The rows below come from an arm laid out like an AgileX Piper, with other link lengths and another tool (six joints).
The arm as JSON. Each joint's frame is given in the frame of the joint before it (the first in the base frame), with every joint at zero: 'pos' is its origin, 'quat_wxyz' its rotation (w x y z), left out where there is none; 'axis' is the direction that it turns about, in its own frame. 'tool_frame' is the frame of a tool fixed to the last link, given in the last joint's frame.
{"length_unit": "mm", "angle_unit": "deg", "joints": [
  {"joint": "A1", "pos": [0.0, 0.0, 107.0], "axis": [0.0, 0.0, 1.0]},
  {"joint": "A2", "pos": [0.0, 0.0, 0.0], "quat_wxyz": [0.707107, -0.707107, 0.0, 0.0], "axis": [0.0, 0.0, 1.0]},
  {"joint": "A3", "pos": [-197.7, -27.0, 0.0], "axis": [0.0, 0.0, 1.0]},
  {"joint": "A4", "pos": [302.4, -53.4, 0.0], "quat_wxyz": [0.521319, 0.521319, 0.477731, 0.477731], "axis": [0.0, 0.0, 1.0]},
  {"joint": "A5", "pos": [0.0, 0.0, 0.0], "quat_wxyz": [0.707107, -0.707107, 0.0, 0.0], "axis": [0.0, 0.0, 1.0]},
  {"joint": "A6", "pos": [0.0, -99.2, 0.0], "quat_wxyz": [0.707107, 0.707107, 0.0, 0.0], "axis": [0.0, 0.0, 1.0]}
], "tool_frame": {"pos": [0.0, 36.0, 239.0], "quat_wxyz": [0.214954, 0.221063, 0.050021, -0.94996]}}
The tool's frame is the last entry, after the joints.
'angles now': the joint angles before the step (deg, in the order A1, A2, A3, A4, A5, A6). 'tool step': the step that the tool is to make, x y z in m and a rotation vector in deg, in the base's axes. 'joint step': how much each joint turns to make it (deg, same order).
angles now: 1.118, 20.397, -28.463, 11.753, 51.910, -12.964
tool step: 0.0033, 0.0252, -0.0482, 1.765, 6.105, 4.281
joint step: 0.008, 11.145, 0.017, 6.784, -3.872, -6.766
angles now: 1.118, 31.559, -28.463, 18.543, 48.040, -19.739
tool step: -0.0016, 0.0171, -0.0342, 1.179, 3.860, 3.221
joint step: -0.001, 8.020, 0.000, 5.439, -2.715, -6.268
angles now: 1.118, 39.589, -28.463, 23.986, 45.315, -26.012
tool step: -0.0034, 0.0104, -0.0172, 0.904, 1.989, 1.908
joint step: -0.011, 4.127, -0.003, 3.448, -1.058, -3.927
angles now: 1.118, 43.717, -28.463, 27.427, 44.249, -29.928
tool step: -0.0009, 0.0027, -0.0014, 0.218, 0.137, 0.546
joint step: -0.005, 0.488, -0.006, 0.813, -0.037, -0.972
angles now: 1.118, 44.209, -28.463, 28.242, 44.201, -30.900
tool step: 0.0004, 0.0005, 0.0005, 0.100, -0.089, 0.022
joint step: 0.001, 0.033, -0.011, 0.183, -0.081, -0.127
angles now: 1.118, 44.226, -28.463, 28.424, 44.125, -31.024
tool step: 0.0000, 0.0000, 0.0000, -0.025, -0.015, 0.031
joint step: 0.002, 0.006, -0.007, -0.002, -0.001, -0.040
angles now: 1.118, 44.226, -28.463, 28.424, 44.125, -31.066
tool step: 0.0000, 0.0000, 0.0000, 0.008, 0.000, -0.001
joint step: -0.010, 0.000, 0.004, 0.017, 0.001, -0.015
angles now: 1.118, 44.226, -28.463, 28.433, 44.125, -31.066
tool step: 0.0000, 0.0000, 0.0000, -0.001, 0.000, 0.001
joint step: 0.000, 0.001, -0.001, -0.001, 0.000, -0.001
